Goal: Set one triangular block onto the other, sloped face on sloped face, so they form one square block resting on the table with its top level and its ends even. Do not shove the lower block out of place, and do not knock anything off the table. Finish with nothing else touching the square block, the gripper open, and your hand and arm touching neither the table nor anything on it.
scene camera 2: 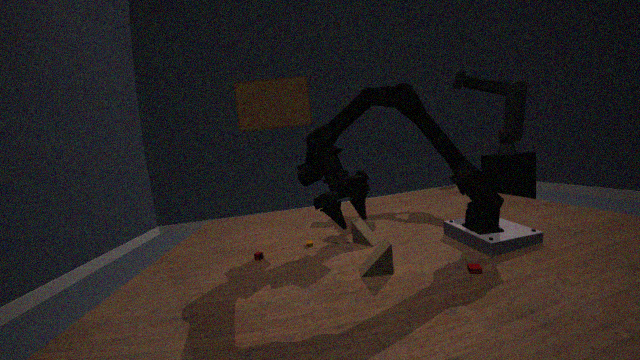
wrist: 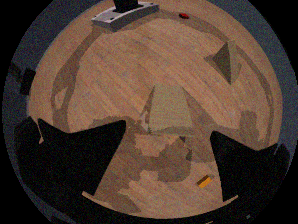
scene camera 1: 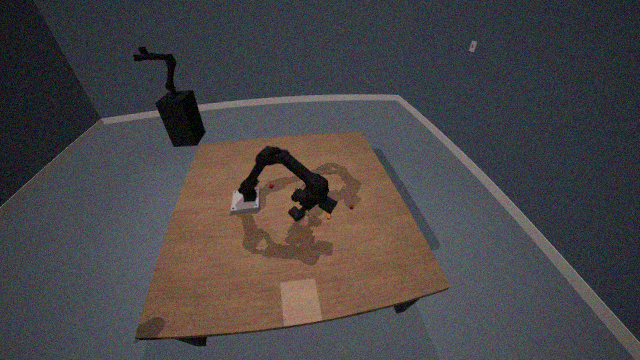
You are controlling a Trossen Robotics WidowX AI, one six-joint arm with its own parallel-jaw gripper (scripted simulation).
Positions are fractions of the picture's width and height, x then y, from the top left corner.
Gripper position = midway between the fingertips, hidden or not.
Observation:
The gripper (scene camera 2: 0.56, 0.62) is open and holds nothing. Also in view: a triangular block (wrist: 0.57, 0.52) and a triangular block (scene camera 2: 0.59, 0.73).
The gripper shows as well in the wrist view (wrist: 0.58, 0.59).

